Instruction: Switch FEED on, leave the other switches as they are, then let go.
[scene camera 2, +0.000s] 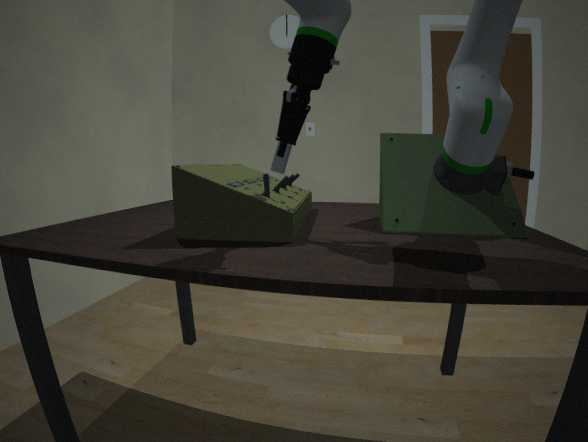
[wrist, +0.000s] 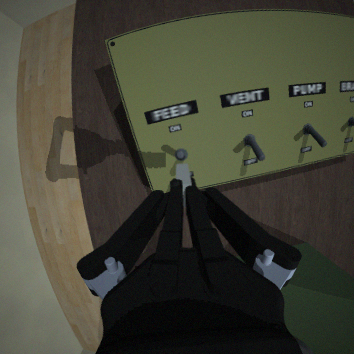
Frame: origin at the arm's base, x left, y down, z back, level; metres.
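Where they show: gripper, fingertip midpoint: (scene camera 2: 277, 172) (wrist: 181, 172); arm's base at its link origin: (scene camera 2: 460, 173).
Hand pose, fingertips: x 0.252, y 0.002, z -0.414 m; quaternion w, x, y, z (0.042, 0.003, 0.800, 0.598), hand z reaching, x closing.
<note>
Things, the pixels of their top centre, and the offset from my fingertips. "*": a spot on its surface instead. Level surfaces: height alone.
- FEED switch at its top centre: (wrist: 179, 155) (scene camera 2: 266, 173) dx +0.003, dy +0.003, dz -0.024 m
- VENT lever at its top centre: (wrist: 260, 147) dx -0.116, dy +0.012, dz -0.039 m
- PUMP lever at its top centre: (wrist: 324, 134) dx -0.233, dy +0.012, dz -0.068 m
- fourth lever at a spot on its surface: (wrist: 353, 123) * dx -0.342, dy +0.042, dz -0.105 m
- dark wooden table at its surface level: dy +0.139 m
The FEED switch (scene camera 2: 266, 185) (wrist: 181, 154) is a dark lever on the sloping olive panel box (scene camera 2: 230, 220) (wrist: 210, 55). It stands nearly upright in the scene view, at a different angle from the others, tilted toward its ON side. The VENT lever (wrist: 255, 147), the PUMP lever (wrist: 316, 135) and part of a fourth lever (wrist: 351, 123) lean toward OFF. My gripper (scene camera 2: 278, 172) (wrist: 181, 172) is shut and empty. Its tips are close to the top of the FEED lever, on its OFF side, with a small gap showing in the scene view. The tips hide a bit of the panel's lower edge.
The box stands on a dark wooden table (scene camera 2: 350, 274) (wrist: 92, 30). A green angled mount (scene camera 2: 407, 185) (wrist: 320, 320) stands at the right, behind part of the robot arm (scene camera 2: 477, 115). The gripper's shadow falls across the table left of the panel in the wrist view.
</note>
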